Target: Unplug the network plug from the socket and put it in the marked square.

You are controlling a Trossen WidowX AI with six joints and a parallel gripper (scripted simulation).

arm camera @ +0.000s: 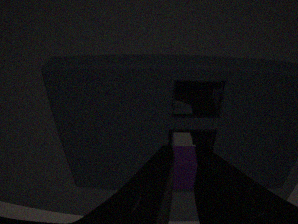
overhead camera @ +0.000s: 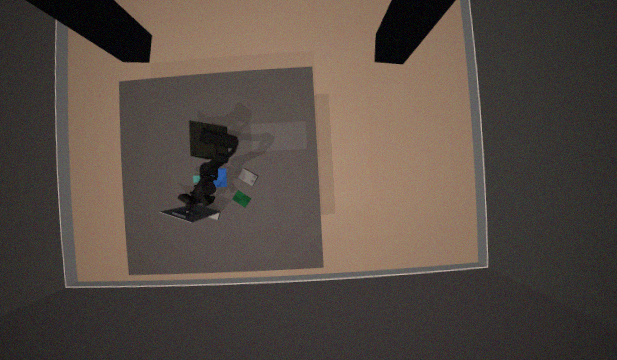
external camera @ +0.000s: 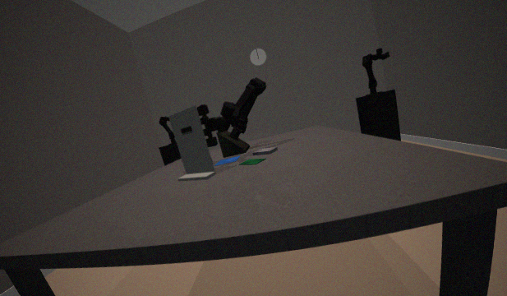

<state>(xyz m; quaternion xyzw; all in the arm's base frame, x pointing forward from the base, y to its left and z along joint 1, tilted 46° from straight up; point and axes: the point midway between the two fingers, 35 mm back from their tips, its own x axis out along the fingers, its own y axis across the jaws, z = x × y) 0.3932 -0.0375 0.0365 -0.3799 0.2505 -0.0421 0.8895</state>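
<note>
The grey panel is 20 mm ahead of my gripper tip and 70 mm below it. The rest, counted from my gripper tip: purple plug right at my gripper tip.
</note>
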